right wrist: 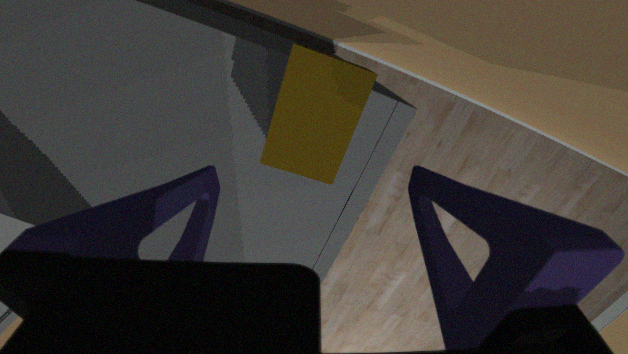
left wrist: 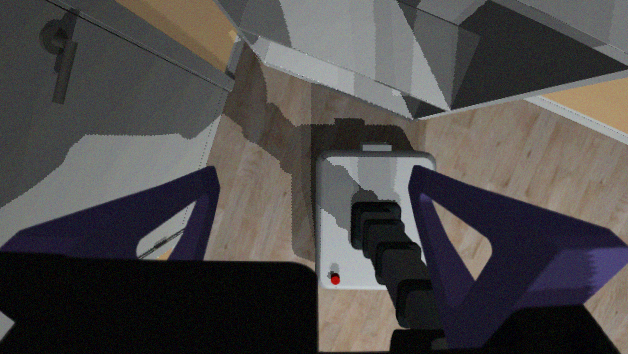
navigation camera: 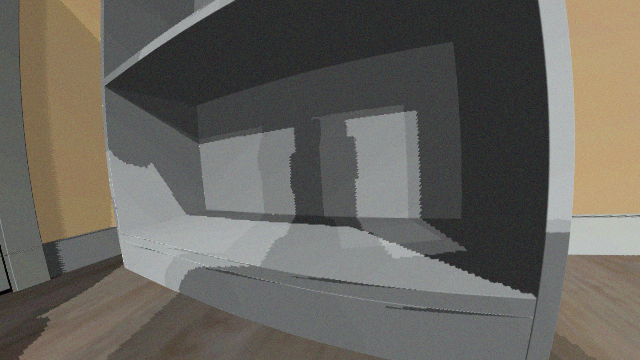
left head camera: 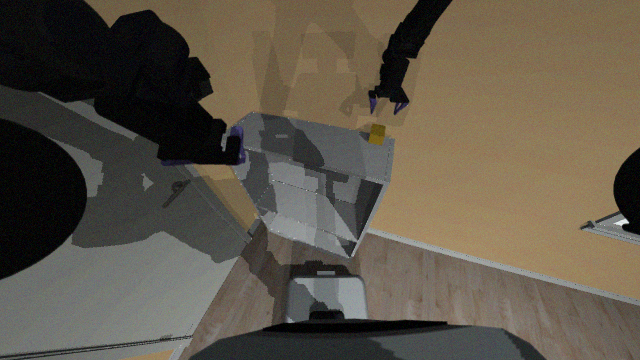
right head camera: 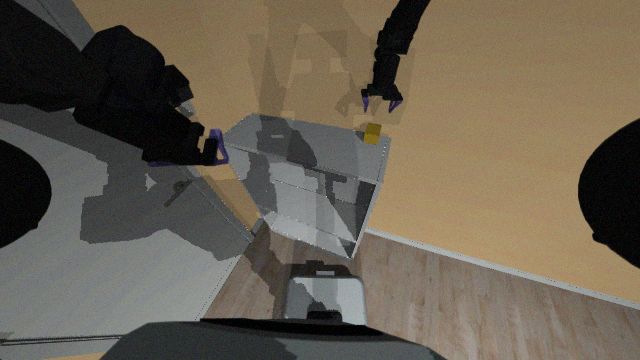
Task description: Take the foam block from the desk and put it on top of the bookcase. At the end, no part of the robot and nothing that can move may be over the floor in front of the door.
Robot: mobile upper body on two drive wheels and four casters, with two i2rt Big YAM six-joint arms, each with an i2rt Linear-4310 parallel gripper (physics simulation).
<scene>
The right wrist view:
right gripper: 313, 176
yellow foam block: 321, 99
grey bookcase: 106, 106
</scene>
